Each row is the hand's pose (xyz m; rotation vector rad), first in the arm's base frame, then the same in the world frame.
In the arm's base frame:
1: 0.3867 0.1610 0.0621 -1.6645 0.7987 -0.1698
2: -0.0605 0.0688 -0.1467 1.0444 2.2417 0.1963
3: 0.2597 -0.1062 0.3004 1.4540 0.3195 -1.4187
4: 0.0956 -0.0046 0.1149 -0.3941 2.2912 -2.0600
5: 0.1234 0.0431 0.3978 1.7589 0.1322 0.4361
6: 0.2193 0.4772 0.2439 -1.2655 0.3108 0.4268
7: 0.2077 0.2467 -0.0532 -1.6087 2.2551 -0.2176
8: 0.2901 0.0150 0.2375 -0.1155 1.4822 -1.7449
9: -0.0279 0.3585 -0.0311 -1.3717 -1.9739 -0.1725
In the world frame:
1: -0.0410 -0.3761 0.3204 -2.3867 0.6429 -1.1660
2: -0.4468 -0.5974 0.1246 0.5851 1.5214 -0.7504
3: -0.2937 -0.2968 0.5928 0.8272 -0.7398 -1.1564
4: -0.3759 -0.4070 0.3631 0.2337 0.9585 -2.9698
5: -0.3847 -0.1371 0.4640 0.6468 -0.0885 0.3999
6: -0.1179 -0.0610 0.0842 -2.2531 0.3785 -0.2155
7: -0.1551 -0.4326 0.1295 1.4830 -2.0932 1.8053
8: -0.2122 -0.2930 0.4791 -0.1620 0.2342 -2.4069
9: -0.3370 -0.3556 -0.0422 2.0637 2.0250 -0.5742

